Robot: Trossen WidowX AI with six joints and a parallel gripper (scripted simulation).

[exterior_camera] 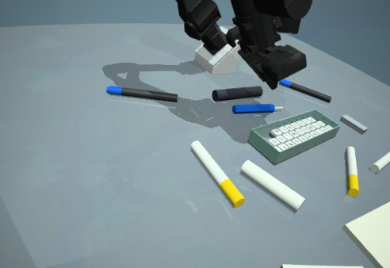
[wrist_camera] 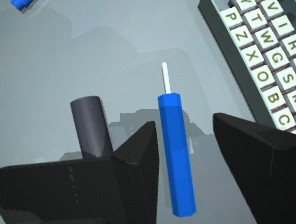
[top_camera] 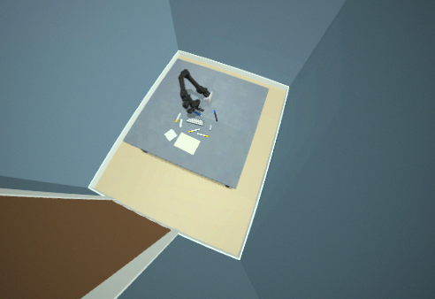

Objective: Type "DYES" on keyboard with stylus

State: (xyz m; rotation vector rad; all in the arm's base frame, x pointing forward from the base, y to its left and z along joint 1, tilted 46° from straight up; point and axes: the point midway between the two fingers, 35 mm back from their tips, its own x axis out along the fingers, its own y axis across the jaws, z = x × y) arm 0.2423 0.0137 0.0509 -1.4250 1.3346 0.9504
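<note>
The blue stylus lies 20 mm to the left of my gripper tip and 60 mm below it. Round my gripper tip: stylus tip 50 mm to the left, 60 mm below; then dark cylinder 60 mm behind, 20 mm to the right, 50 mm below; then keyboard 100 mm ahead, 10 mm to the left, 50 mm below.
</note>
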